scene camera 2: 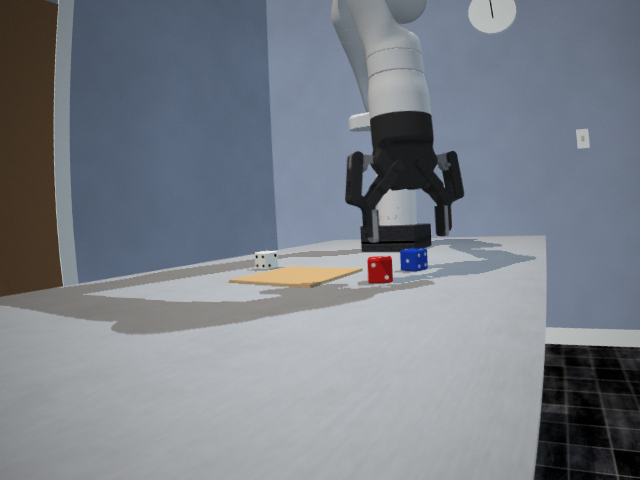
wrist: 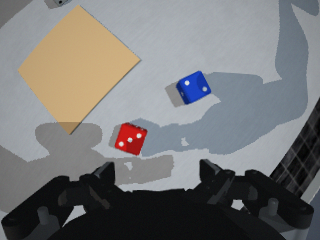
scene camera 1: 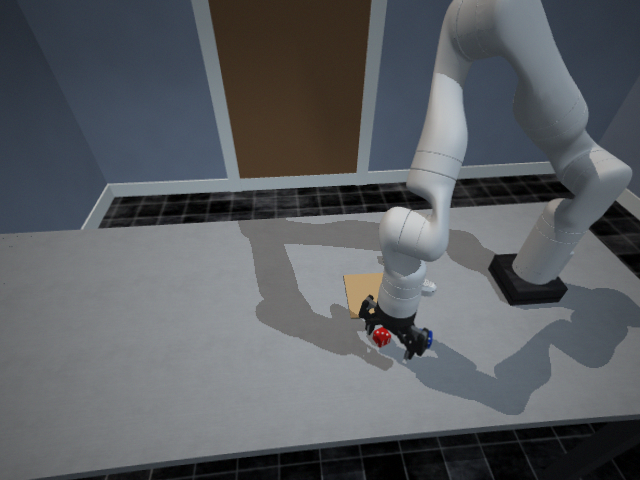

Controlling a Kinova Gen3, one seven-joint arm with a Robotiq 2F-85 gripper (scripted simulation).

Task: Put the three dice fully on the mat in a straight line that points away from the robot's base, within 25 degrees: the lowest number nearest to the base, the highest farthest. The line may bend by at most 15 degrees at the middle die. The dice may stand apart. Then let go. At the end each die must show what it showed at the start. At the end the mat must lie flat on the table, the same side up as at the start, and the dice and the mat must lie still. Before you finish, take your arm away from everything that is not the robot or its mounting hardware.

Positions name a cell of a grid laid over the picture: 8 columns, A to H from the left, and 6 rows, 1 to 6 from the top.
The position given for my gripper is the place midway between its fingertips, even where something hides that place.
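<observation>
I can see my gripper (scene camera 2: F3), which is also visible in the wrist view (wrist: D5) and in scene camera 1 (scene camera 1: E5). There is a blue die (wrist: E3). I see a tan mat as well (scene camera 2: D4), and the mat is visible both in the wrist view (wrist: B2) and in scene camera 1 (scene camera 1: E4).
</observation>
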